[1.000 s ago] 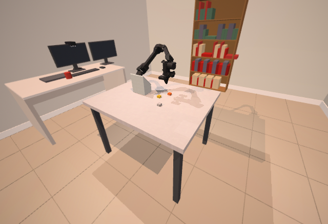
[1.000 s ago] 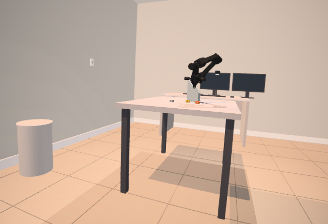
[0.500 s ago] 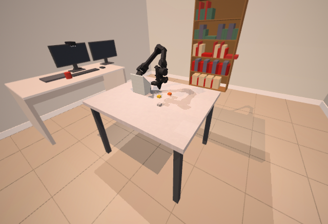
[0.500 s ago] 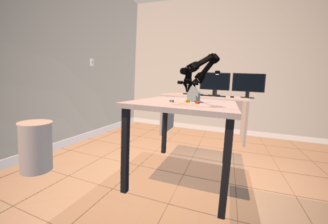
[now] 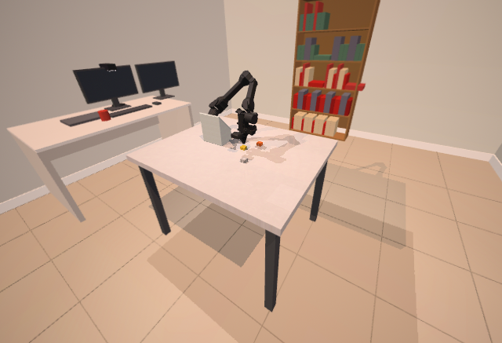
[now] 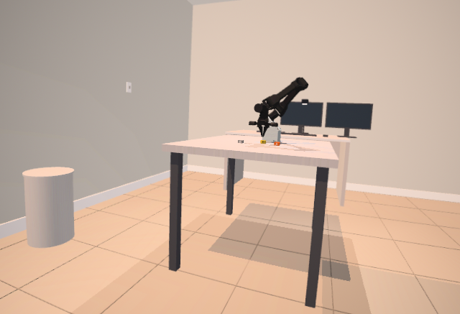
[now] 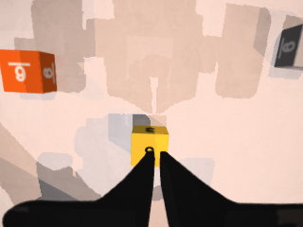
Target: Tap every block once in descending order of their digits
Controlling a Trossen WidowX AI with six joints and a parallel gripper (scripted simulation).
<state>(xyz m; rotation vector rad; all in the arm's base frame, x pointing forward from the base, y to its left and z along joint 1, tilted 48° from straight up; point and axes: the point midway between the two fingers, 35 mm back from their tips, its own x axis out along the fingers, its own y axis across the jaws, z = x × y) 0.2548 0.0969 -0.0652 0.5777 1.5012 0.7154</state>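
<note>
My gripper tip is 30 mm above the yellow block and 10 mm past it. From my gripper tip the other things lie so: grey block: 120 mm to the right, 90 mm ahead, 30 mm below; then orange block: 110 mm to the left, 50 mm ahead, 30 mm below.
</note>
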